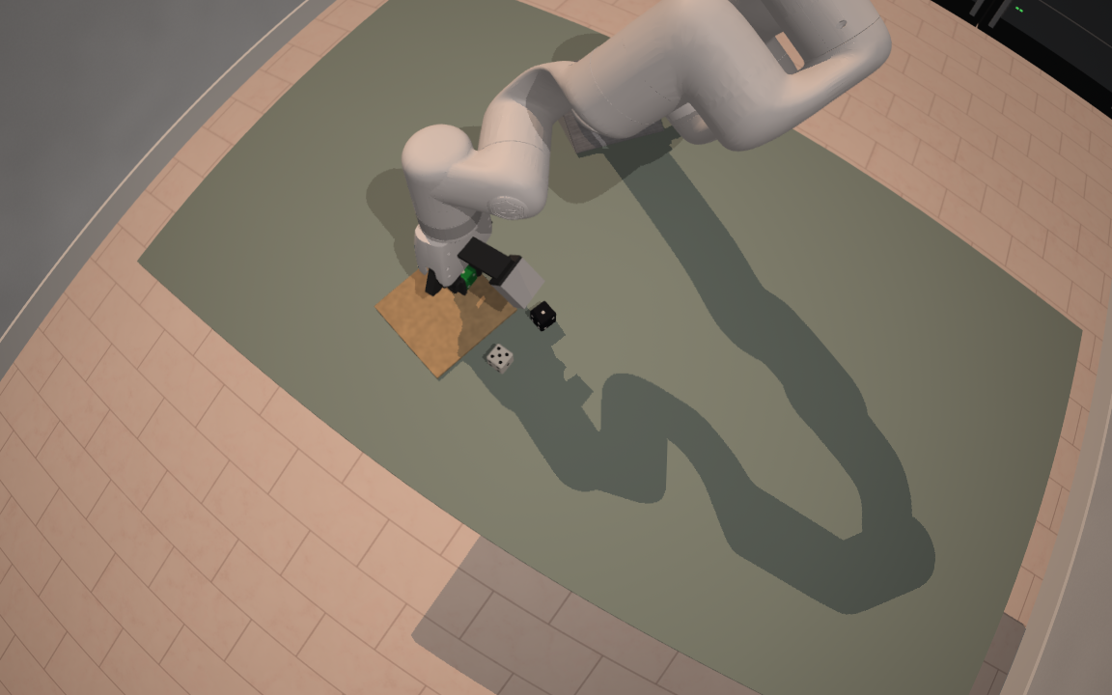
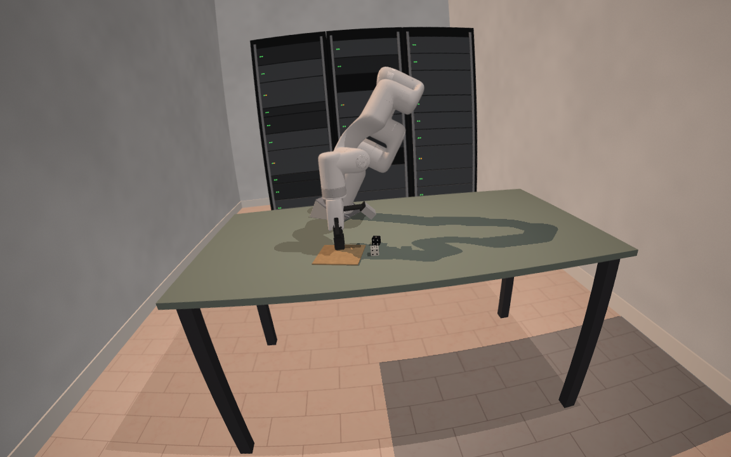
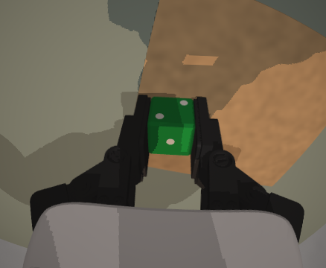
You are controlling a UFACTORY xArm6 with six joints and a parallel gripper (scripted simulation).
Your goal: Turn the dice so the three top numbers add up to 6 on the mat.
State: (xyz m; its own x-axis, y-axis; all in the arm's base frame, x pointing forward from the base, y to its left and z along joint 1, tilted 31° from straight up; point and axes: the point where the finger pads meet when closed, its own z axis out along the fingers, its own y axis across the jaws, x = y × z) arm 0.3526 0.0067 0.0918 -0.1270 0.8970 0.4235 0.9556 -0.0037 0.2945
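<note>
Right now the green die is 1 cm below my hand. The rest, counted from my hand: white die (12 cm to the left, 5 cm ahead, 1 cm below); then black die (12 cm to the left, 3 cm behind, 1 cm below); then brown mat (5 cm ahead, 2 cm below, 1 cm to the left).
</note>
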